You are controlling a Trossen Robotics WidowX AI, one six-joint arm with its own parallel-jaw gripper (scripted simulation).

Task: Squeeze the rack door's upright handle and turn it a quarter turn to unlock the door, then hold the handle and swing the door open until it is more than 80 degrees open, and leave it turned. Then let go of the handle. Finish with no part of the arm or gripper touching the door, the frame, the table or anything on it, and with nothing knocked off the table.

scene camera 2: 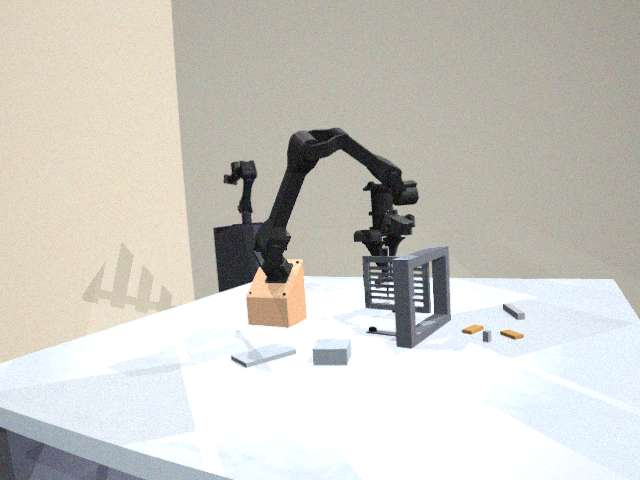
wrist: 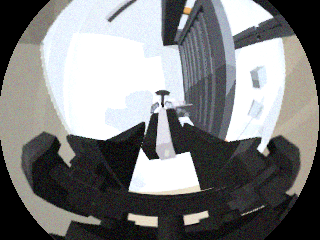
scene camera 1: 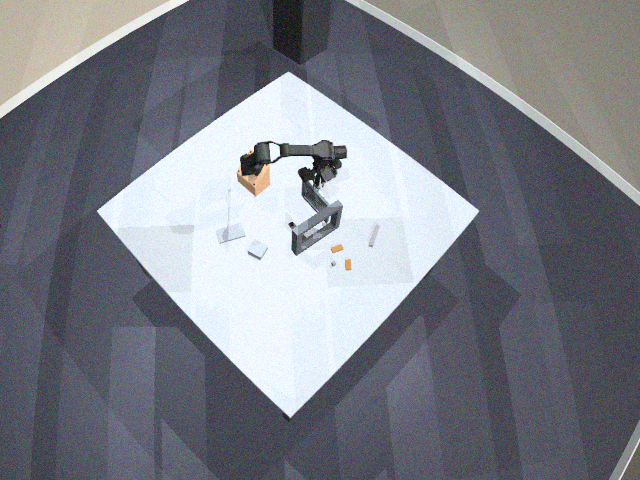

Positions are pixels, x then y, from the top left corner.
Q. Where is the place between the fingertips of the gripper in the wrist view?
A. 164, 125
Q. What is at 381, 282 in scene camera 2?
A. A slatted door.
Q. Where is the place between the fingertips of the gripper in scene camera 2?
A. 385, 265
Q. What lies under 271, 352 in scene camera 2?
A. A flat grey plate.
